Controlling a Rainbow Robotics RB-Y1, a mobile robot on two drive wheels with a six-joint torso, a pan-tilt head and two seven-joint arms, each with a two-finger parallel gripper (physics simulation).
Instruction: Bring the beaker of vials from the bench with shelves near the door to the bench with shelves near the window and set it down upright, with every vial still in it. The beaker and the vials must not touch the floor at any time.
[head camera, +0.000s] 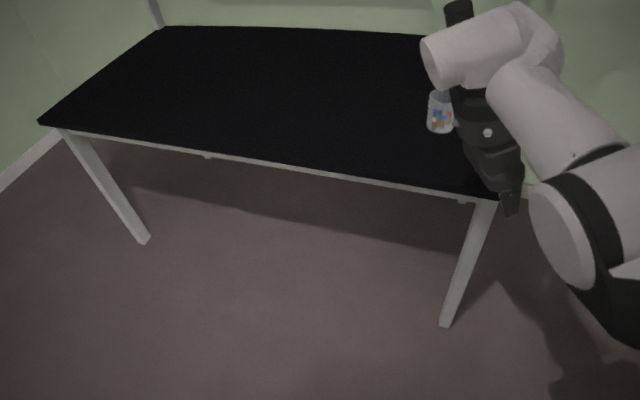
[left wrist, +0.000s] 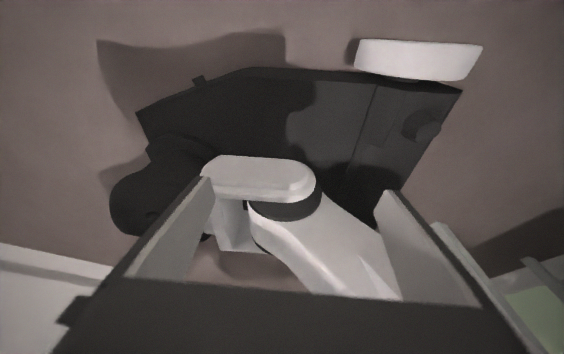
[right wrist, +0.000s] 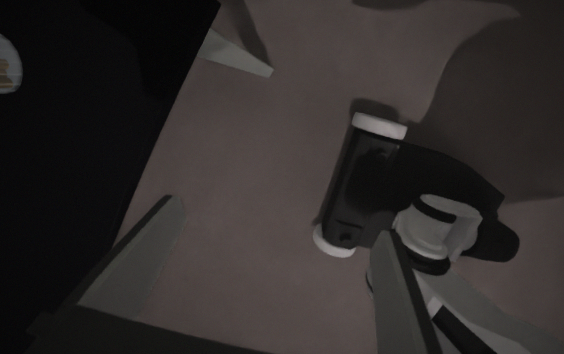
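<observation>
The clear beaker (head camera: 440, 112) (right wrist: 8, 65) with several coloured vials stands upright on the black bench top (head camera: 250, 100) (right wrist: 75, 160), near its right end in the head view. My right arm hides part of its right side there; in the right wrist view it is cut off by the left edge. My right gripper (head camera: 510, 204) (right wrist: 275, 225) is open and empty, pointing down by the bench's front right corner, apart from the beaker. My left gripper (left wrist: 295, 194) is open and empty above the robot's own base. How many vials there are cannot be told.
The bench has pale legs (head camera: 107, 187) (head camera: 467, 270) (right wrist: 235, 57) at its front corners. A grey post (head camera: 155, 14) rises at its back left. Green wall (head camera: 300, 15) stands behind it. The robot's dark base (left wrist: 225, 110) (right wrist: 425, 170) stands on the brown floor (head camera: 250, 300) with white wheels (left wrist: 417, 60) (right wrist: 379, 125).
</observation>
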